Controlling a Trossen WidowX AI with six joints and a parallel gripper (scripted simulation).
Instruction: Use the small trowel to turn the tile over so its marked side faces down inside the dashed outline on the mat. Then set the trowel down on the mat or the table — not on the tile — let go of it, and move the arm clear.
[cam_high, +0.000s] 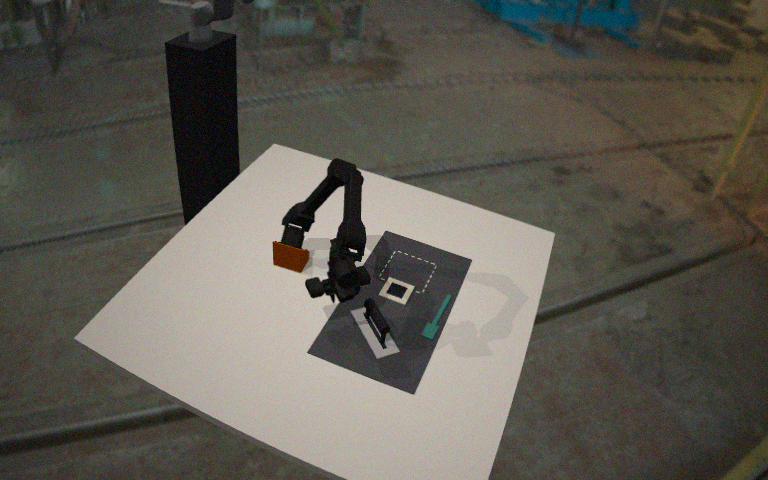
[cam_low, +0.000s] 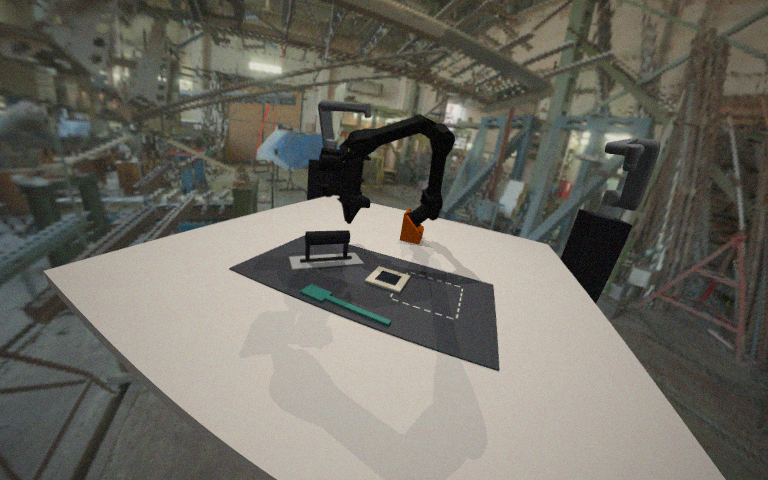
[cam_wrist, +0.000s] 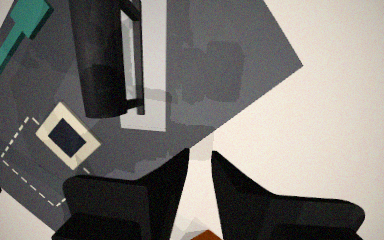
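Now: the trowel 110 mm ahead of my gripper tip, 40 mm below it and 30 mm to the left of it. Also, from my gripper tip: beige square tile (200 mm to the left, 120 mm ahead, 80 mm below); dark mat (160 mm to the left, 150 mm ahead, 100 mm below).
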